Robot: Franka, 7 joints.
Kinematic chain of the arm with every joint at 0, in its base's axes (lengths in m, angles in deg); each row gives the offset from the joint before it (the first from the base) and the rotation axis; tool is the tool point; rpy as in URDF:
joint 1: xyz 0 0 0.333 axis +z
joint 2: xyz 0 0 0 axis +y
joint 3: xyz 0 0 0.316 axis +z
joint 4: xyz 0.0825 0 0 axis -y
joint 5: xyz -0.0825 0 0.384 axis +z
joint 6: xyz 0 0 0 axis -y
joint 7: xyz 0.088 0 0 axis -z
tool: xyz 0 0 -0.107 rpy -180 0 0
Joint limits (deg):
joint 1: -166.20..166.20
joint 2: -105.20..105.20
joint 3: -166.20..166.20
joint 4: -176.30..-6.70
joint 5: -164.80..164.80
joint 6: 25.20..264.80
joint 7: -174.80..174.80
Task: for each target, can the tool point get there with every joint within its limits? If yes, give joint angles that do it. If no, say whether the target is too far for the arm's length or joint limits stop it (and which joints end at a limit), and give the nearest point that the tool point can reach.
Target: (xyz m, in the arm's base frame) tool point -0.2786 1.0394 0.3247
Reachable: no: too far | nearest point -0.2221 0.8286 0.3264 | short by 0.218 m
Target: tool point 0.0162 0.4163 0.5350
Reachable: yes | joints -17.01 75.53 121.69 -143.29 91.40 149.97 -65.52
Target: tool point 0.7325 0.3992 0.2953
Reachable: yes | joints 12.53 66.38 30.56 -49.53 -80.66 148.05 -5.57
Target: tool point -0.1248 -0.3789 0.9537
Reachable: yes | joints 3.89 -33.98 -76.20 -56.77 78.22 70.16 106.59
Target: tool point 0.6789 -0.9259 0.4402
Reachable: no: too far | nearest point 0.5051 -0.6888 0.4128 | short by 0.295 m
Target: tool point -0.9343 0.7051 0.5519
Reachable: no: too far | nearest point -0.6731 0.5080 0.4907 | short by 0.333 m
